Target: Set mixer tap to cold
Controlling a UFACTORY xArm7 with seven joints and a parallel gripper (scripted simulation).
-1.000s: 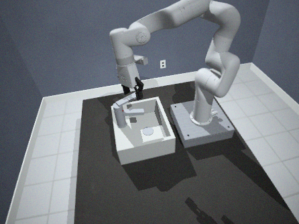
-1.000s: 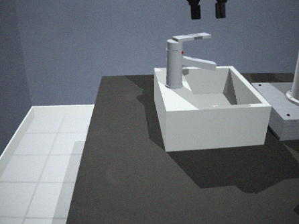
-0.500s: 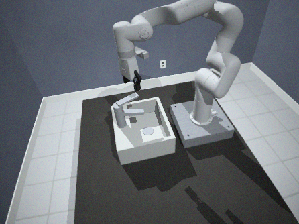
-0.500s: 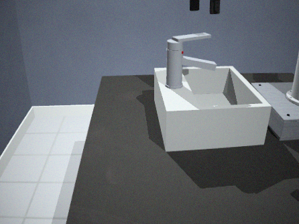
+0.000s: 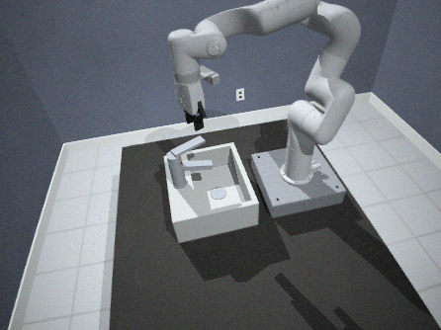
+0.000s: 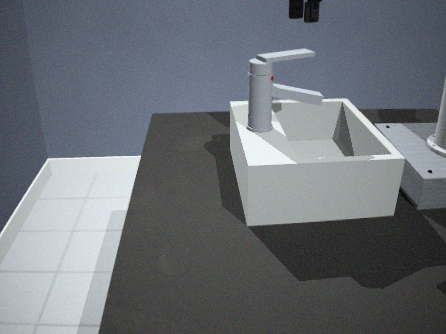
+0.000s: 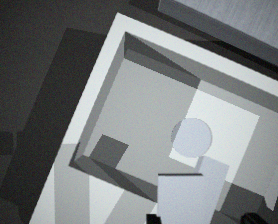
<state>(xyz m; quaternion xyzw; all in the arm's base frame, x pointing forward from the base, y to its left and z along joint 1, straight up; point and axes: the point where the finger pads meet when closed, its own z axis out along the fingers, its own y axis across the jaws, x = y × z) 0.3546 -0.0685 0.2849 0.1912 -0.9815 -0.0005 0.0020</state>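
The flat lever lies 90 mm below my hand, 40 mm ahead of it and 10 mm to the left of it. From my hand the other things lie so: white sink basin (320 mm below, 40 mm to the left, 30 mm behind); then grey mixer tap (130 mm below, 60 mm ahead, 20 mm to the left).
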